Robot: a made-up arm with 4 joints.
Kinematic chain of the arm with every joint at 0, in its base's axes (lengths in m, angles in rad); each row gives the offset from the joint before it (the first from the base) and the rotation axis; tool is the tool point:
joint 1: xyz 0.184 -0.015 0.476 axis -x
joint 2: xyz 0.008 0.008 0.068 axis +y
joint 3: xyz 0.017 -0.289 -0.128 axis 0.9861 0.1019 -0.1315
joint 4: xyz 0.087 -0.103 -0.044 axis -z
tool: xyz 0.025 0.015 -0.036
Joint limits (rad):
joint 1: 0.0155..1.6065
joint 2: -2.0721..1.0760
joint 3: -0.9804..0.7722
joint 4: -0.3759..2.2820
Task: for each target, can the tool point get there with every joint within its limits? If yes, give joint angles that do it. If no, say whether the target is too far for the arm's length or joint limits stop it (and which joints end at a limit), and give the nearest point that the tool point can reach.
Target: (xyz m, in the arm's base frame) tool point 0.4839 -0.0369 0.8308
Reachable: yes | joints 1.3230 -1.2124 0.5994 1.7056
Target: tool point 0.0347 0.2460 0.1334
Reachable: no: joint limits stop it (at a limit: joint 1, joint 3, joint 4) | nearest point 0.0931 -0.3076 0.2929 | short by 0.579 m
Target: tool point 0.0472 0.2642 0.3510
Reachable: no: joint limits stop it (at a limit: joint 1, joint 2, joint 3, joint 4) | nearest point 0.3605 0.2793 0.7554 | short by 0.512 m
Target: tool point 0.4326 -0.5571 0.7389
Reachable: no: too far | nearest point 0.3753 -0.4262 0.6925 | short by 0.150 m
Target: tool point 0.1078 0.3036 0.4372
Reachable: no: joint limits stop it (at a limit: joint 1, joint 2, joint 3, joint 4) | nearest point 0.3605 0.2793 0.7554 | short by 0.407 m
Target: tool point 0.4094 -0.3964 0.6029
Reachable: yes | joints 0.1726 -0.8312 -0.3445 0.4944
